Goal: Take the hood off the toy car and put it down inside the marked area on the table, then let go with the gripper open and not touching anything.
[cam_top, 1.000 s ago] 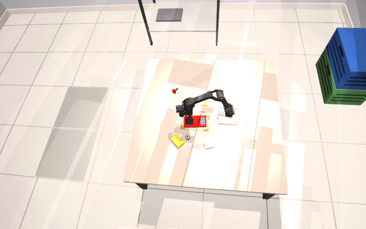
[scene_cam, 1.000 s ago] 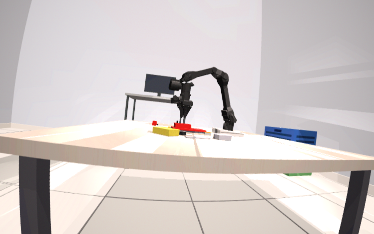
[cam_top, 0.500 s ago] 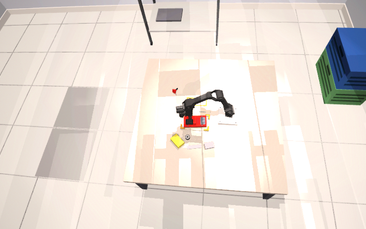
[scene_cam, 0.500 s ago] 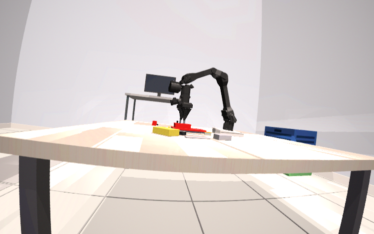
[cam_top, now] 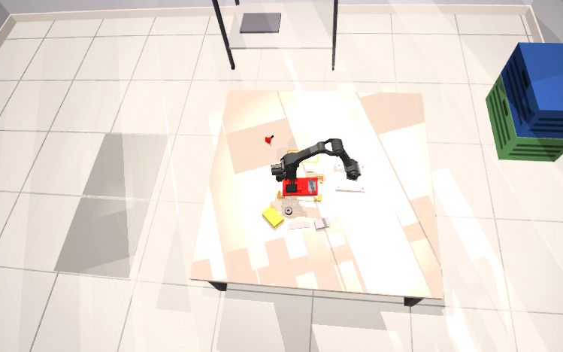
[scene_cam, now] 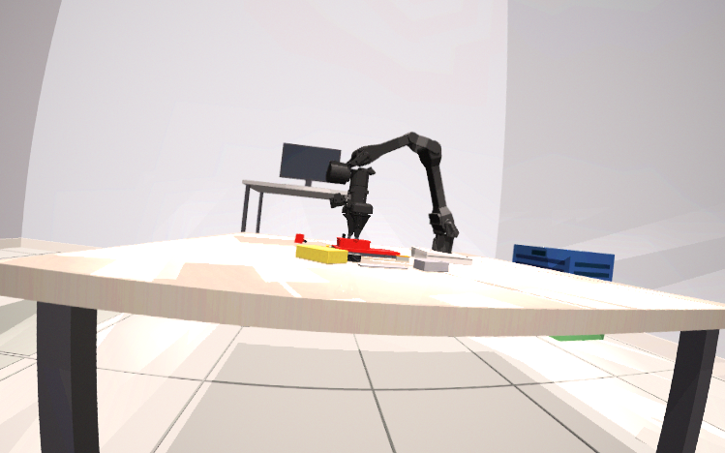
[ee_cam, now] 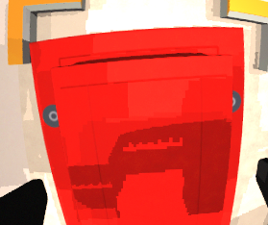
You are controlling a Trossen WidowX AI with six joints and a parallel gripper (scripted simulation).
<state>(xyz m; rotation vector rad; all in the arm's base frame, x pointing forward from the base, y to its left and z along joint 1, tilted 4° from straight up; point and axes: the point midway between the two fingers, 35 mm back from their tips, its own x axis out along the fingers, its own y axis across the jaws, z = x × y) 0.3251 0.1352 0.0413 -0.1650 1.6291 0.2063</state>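
The red hood is 20 mm below my gripper tip. The rest, counted from my gripper tip: yellow block (200 mm to the left, 70 mm ahead, 40 mm below).
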